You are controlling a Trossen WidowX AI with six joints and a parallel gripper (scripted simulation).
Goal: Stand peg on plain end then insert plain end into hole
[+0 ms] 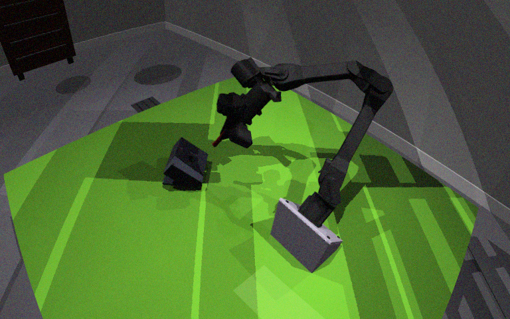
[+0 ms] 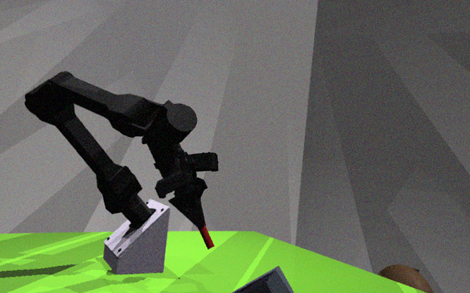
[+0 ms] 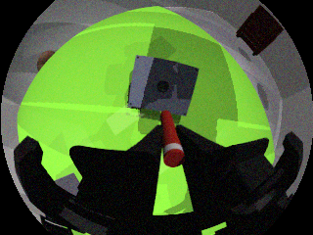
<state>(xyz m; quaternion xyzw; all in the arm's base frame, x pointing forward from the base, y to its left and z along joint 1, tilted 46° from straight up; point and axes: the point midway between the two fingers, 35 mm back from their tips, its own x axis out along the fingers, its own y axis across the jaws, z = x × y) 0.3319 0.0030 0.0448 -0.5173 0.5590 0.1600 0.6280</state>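
Now: gripper tip 80 mm short of the sloped panel, 80 mm to the right of it and 120 mm above it. From my gripper tip the other things lie so: red peg (10 mm behind, 10 mm to the right, 10 mm above).
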